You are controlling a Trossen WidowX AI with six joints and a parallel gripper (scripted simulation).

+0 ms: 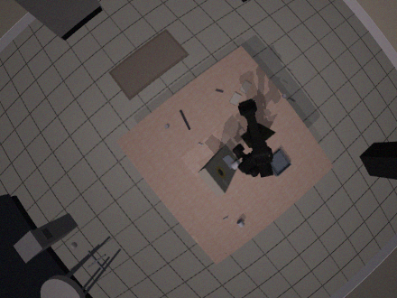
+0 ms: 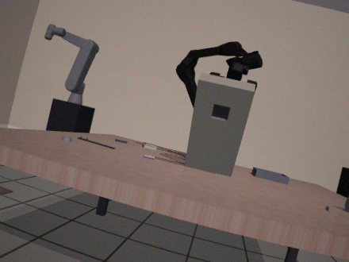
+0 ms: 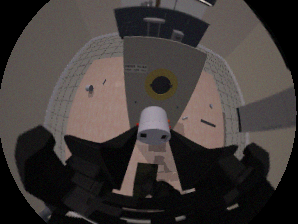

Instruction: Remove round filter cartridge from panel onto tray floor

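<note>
Now: gripper tip 320 mm past the blue-grey tray, 270 mm above it and 250 mm to the right of it. The rest, counted from my gripper tip: grey service panel (120 mm below, 70 mm ahead, 10 mm to the right); then round filter cartridge (right at my gripper tip).
</note>
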